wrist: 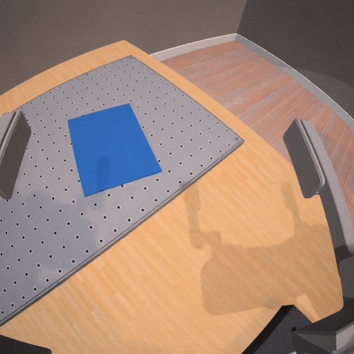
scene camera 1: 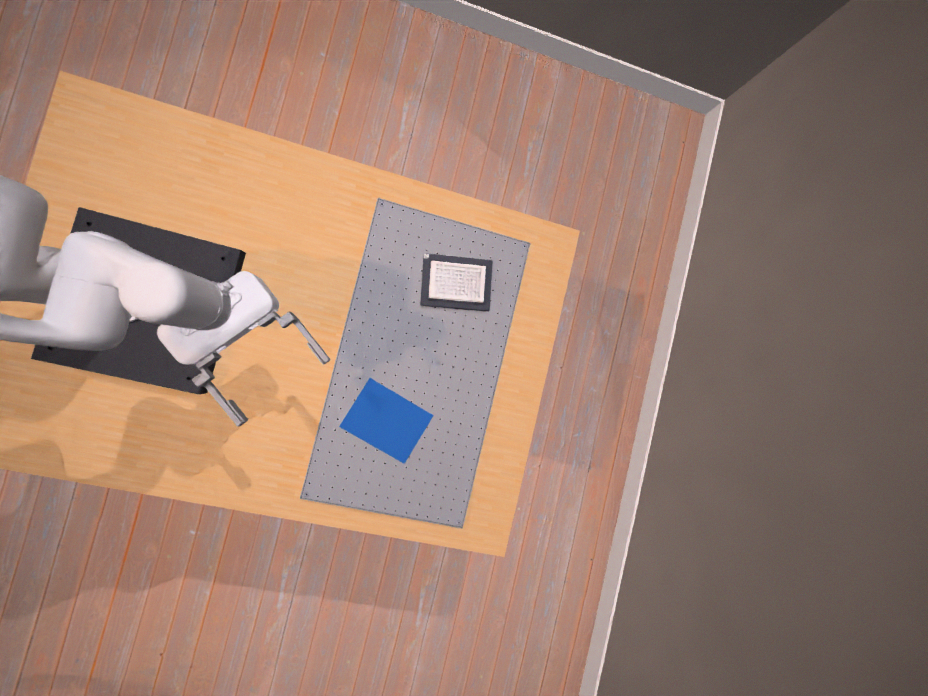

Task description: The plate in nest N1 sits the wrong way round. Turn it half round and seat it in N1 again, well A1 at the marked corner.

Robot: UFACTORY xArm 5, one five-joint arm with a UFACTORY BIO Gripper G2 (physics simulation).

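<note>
A whitish well plate (scene camera 1: 457, 281) sits in a dark nest (scene camera 1: 456, 305) near the upper end of the grey board in the scene view. A small light mark shows at the nest's upper left corner. The well lettering is too small to read, so the place of A1 cannot be told. My gripper (scene camera 1: 283, 390) (wrist: 160, 156) is open and empty, its fingers wide apart. In the scene view it is over the wooden table, left of the grey board and well apart from the plate. The plate and nest do not show in the wrist view.
A blue rectangle (scene camera 1: 386, 421) (wrist: 114, 150) lies at an angle on the grey perforated board (scene camera 1: 449, 367) (wrist: 200, 150), towards its lower end in the scene view. The board lies on the wooden table (scene camera 1: 284, 179) (wrist: 150, 280). A black base slab (scene camera 1: 161, 243) is under the arm.
</note>
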